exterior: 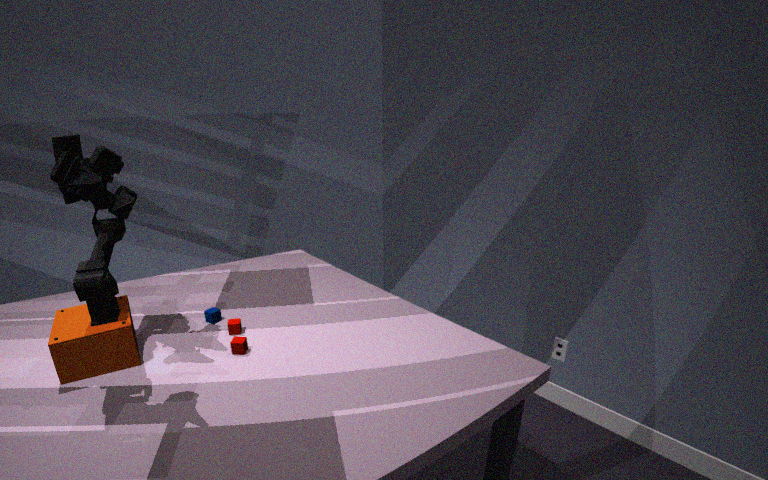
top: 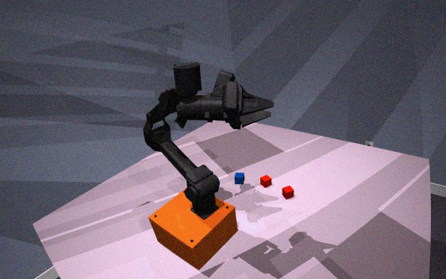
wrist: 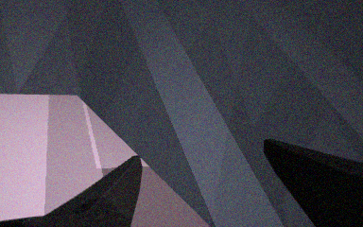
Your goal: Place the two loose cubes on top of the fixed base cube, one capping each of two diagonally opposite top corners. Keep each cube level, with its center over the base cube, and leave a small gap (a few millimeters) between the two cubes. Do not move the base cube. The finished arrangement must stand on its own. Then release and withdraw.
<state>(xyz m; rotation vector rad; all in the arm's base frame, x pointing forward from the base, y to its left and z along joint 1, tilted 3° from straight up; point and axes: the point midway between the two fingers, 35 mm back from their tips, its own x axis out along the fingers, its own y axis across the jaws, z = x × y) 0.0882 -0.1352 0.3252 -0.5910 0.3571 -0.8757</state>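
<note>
The blue cube is 18 cm ahead of my gripper tip, 29 cm to the left of it and 41 cm below it.
</note>
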